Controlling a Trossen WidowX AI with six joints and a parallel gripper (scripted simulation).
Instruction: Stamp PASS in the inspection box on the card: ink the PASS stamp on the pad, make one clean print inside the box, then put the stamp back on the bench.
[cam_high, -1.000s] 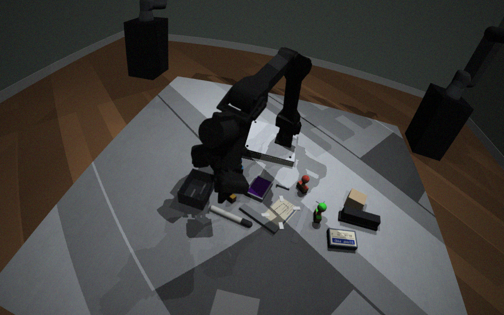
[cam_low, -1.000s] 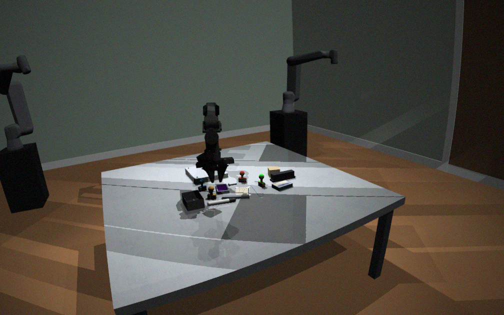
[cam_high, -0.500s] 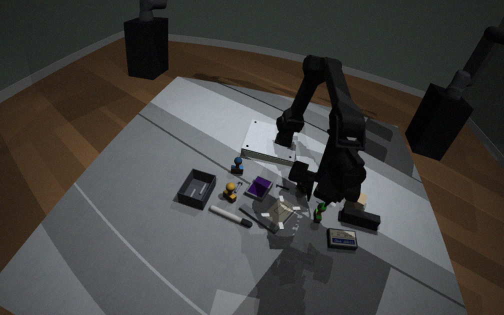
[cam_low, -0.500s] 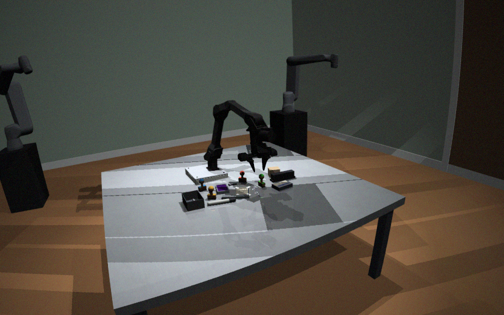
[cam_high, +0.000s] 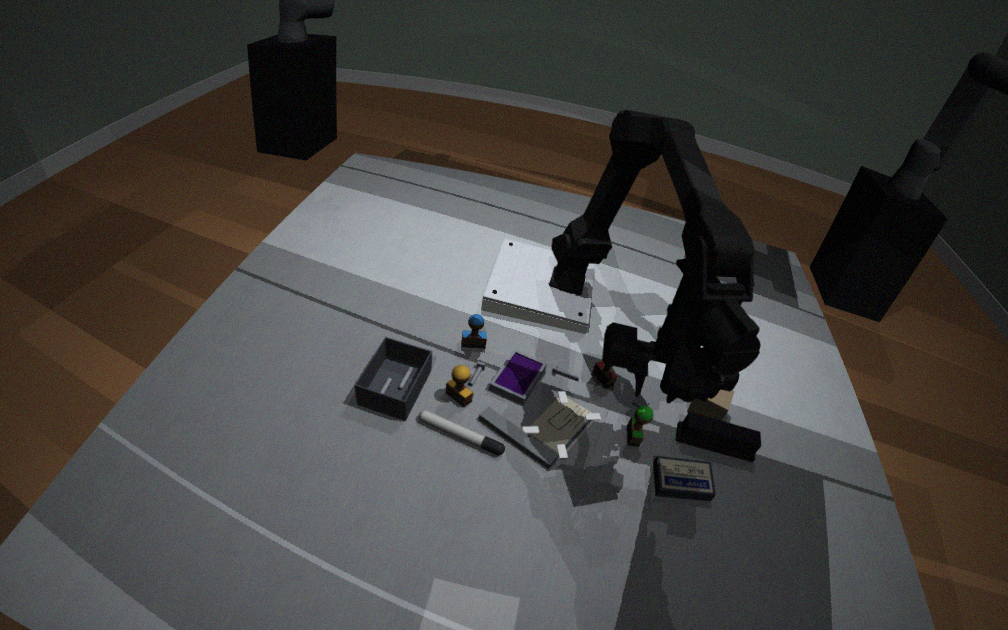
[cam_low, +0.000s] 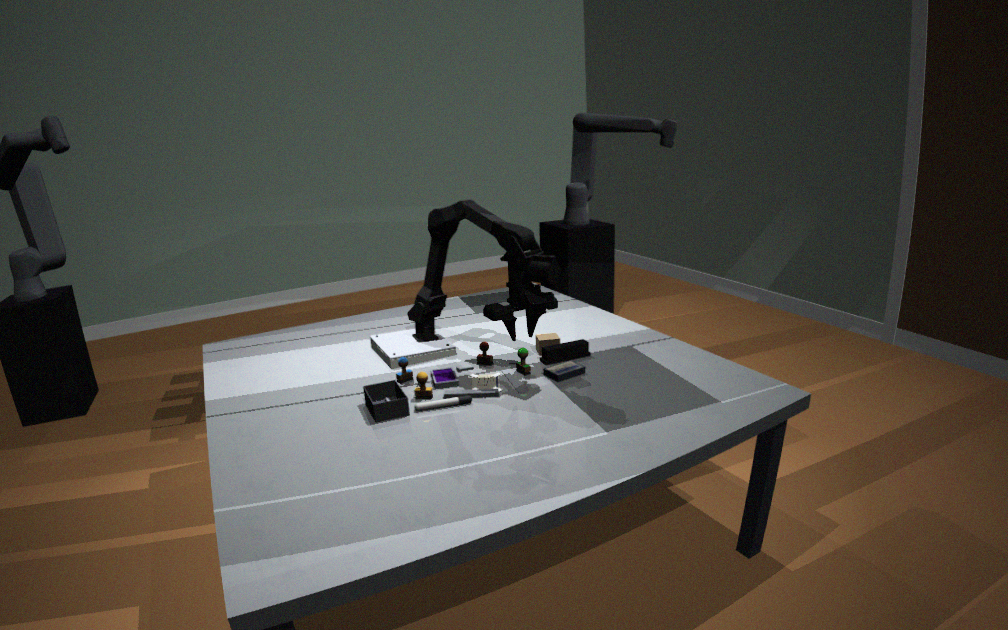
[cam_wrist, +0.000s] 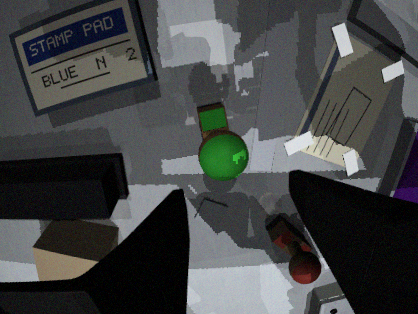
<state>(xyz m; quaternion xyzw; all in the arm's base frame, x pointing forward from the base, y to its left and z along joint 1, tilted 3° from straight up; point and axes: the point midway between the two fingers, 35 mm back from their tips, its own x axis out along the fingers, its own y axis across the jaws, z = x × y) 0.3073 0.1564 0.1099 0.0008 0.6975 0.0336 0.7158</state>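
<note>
My gripper tip is 70 mm above the green-topped stamp. From my gripper tip the other things lie so: cream card: 10 mm ahead, 110 mm to the right, 90 mm below; then labelled tin: 70 mm ahead, 90 mm to the left, 80 mm below; then red stamp: 110 mm behind, 60 mm to the right, 70 mm below.
</note>
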